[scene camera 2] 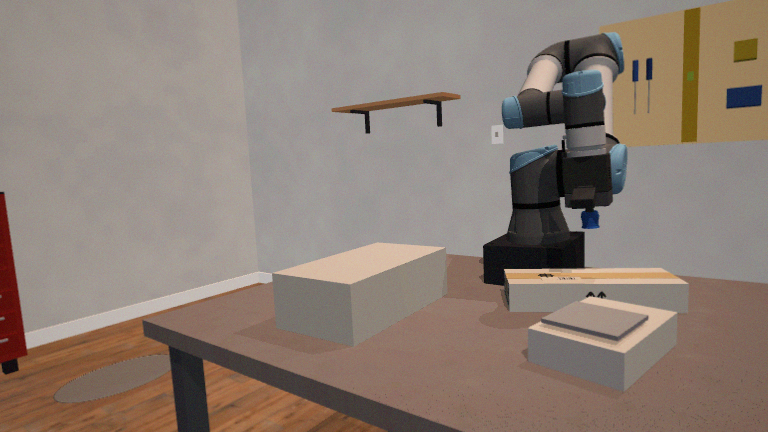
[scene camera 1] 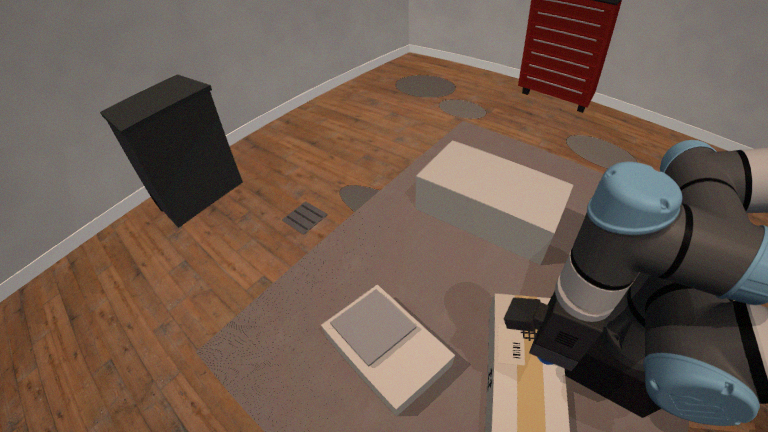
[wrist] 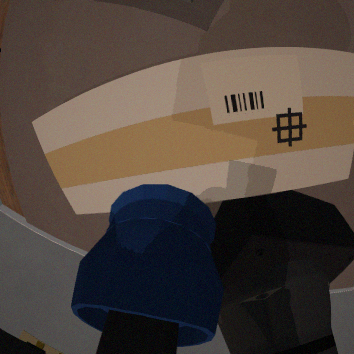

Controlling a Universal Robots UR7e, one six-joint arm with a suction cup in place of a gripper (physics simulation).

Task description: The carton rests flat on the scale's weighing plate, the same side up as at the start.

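Frame: origin at the arm's base, x ahead, y left, z up, level; millimetres.
Seen in the pictures: hand at its tool point: (scene camera 2: 590, 227) (wrist: 160, 231); arm's base at its link origin: (scene camera 2: 538, 238) (scene camera 1: 636, 333) (wrist: 271, 294).
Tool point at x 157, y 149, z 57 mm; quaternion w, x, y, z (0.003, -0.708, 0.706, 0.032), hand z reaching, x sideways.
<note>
Pixels of each thing's top centre, then the offset from my tool point to it. Level surfaces: height alone.
- carton at its top centre: (wrist: 191, 139) (scene camera 1: 530, 375) (scene camera 2: 587, 275) dz -105, dx -3, dy -5 mm
- white scale at its top centre: (scene camera 2: 604, 310) (scene camera 1: 385, 337) dz -95, dx +257, dy +61 mm
- large white block at its top centre: (scene camera 2: 366, 259) (scene camera 1: 497, 180) dz -52, dx +232, dy -415 mm
- table at its surface level: dz -165 mm
The carton (scene camera 1: 531, 394) (scene camera 2: 558, 297) (wrist: 150, 137), a long white box with a tan tape strip, lies flat on the table between the scale and the arm's base. Its barcode label and crosshair mark face up; arrows show on its long side. Its near end is cut off in scene camera 1. The white scale (scene camera 1: 410, 368) (scene camera 2: 577, 357) stands beside it, with its grey weighing plate (scene camera 1: 374, 325) (scene camera 2: 595, 320) bare. My blue suction cup (scene camera 1: 546, 360) (scene camera 2: 590, 219) (wrist: 162, 200) is open and holds nothing. It hangs above the carton, apart from it, with a gap visible in scene camera 2.
A large white block (scene camera 1: 494, 188) (scene camera 2: 359, 292) stands on the table (scene camera 1: 300, 370) (scene camera 2: 375, 378), at the left in scene camera 2. The arm's black base (scene camera 2: 531, 260) is right behind the carton. A black cabinet (scene camera 1: 174, 155) and red drawer cabinet (scene camera 1: 569, 51) stand on the floor.
</note>
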